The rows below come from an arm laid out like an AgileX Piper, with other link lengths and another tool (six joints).
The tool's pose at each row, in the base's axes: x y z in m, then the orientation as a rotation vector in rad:
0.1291 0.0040 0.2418 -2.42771 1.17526 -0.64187
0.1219 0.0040 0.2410 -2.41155 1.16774 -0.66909
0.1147 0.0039 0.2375 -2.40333 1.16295 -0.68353
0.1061 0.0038 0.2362 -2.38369 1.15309 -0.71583
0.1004 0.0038 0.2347 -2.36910 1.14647 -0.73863
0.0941 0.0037 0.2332 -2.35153 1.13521 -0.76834
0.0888 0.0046 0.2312 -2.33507 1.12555 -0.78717
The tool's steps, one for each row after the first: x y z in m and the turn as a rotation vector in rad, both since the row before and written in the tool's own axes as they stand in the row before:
-0.0041 0.0050 -0.0033 0.01967 0.01429 -0.00118
-0.0047 0.0064 -0.0012 0.01046 0.00750 -0.00125
-0.0049 0.0060 -0.0039 0.02377 0.01708 -0.00185
-0.0034 0.0042 -0.0022 0.01701 0.01226 -0.00086
-0.0036 0.0046 -0.0027 0.02214 0.01563 -0.00330
-0.0040 0.0037 -0.0017 0.01936 0.00875 -0.00079

